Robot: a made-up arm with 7 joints.
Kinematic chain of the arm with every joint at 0, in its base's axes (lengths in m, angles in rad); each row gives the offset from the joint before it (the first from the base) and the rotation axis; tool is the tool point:
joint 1: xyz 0 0 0.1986 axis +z
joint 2: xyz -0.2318 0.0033 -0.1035 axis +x
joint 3: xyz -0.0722 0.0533 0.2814 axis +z
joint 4: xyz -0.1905 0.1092 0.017 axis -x
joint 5: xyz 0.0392 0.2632 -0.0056 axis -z
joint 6: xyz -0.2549 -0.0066 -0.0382 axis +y
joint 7: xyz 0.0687 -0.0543 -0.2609 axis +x
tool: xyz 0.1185 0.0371 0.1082
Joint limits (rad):
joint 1: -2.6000..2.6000
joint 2: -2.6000..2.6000
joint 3: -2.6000..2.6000
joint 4: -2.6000..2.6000
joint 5: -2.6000..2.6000
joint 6: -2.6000..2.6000
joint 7: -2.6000..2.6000
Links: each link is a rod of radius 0.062 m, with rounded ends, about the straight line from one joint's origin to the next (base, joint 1, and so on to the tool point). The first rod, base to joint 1, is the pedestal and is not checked.
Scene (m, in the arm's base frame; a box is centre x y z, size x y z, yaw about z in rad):
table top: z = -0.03
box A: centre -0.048 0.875 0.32 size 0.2 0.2 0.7 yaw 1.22
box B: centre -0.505 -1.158 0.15 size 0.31 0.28 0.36 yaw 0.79
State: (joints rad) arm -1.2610 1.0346 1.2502 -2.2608 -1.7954 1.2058 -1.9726
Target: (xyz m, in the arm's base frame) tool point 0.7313 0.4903 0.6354
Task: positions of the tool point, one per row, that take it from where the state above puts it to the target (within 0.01 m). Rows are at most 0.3 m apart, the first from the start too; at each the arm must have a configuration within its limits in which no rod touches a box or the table.
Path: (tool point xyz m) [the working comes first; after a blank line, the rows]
Joints at the target: -2.4553 0.3348 0.5713 -2.3713 -1.0751 1.0135 -2.1939
Straight joint move there: touches box A.

1: -0.3610 0.7056 0.5276
2: -0.2711 0.6624 0.6391
3: -0.1835 0.5882 0.7296
4: -0.1082 0.4894 0.7949
5: 0.1069 0.6120 0.7574
6: 0.3365 0.6472 0.7090
7: 0.5514 0.6023 0.6643
8: 0.7313 0.4903 0.6354

